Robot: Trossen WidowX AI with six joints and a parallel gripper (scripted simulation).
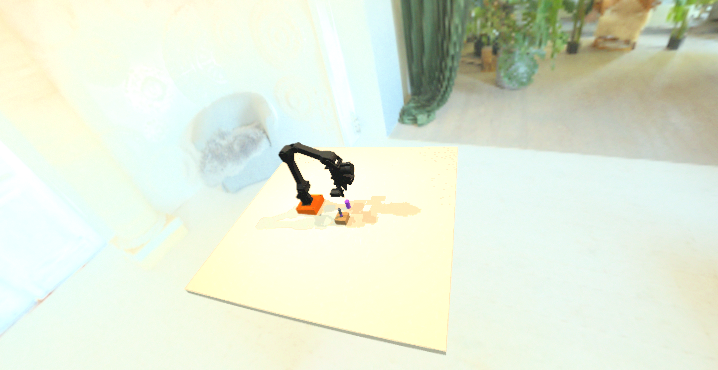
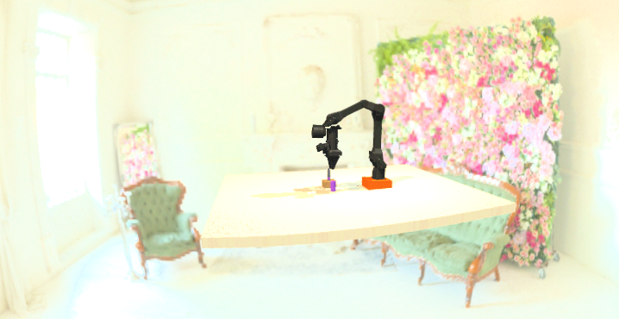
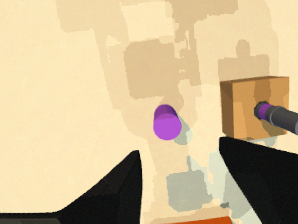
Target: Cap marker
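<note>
The purple cap lies 10 mm to the left of my gripper tip and 90 mm below it. Also, from my gripper tip: brown holder block (20 mm behind, 100 mm to the right, 90 mm below).
</note>
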